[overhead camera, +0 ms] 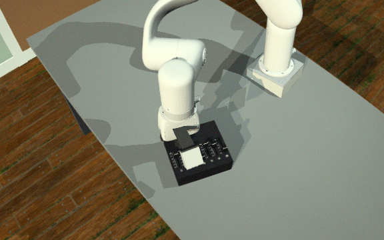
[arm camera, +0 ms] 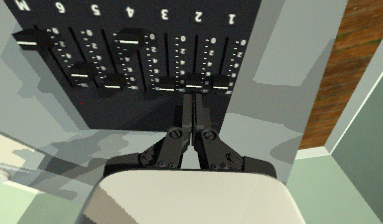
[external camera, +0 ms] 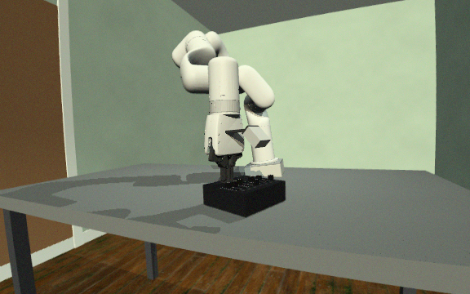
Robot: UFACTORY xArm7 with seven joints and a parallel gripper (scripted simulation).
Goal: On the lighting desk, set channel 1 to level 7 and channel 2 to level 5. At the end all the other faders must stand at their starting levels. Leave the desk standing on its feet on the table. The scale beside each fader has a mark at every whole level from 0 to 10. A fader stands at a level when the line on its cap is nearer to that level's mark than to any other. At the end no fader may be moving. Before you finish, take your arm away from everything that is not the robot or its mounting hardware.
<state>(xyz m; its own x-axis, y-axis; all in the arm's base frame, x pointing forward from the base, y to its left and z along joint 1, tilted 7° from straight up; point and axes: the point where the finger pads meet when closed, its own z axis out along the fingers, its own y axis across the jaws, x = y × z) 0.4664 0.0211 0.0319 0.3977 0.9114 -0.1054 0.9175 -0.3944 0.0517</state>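
Right now my hand is 2 cm to the right of the channel 2 fader cap, 1 cm short of it and 1 cm above it. Also, from my hand: channel 3 fader cap (3 cm to the left, 1 cm below, 1 cm behind); then channel 5 fader cap (5 cm to the left, 5 cm behind, 1 cm below); then channel 1 fader cap (3 cm ahead, 2 cm to the left, 1 cm below).
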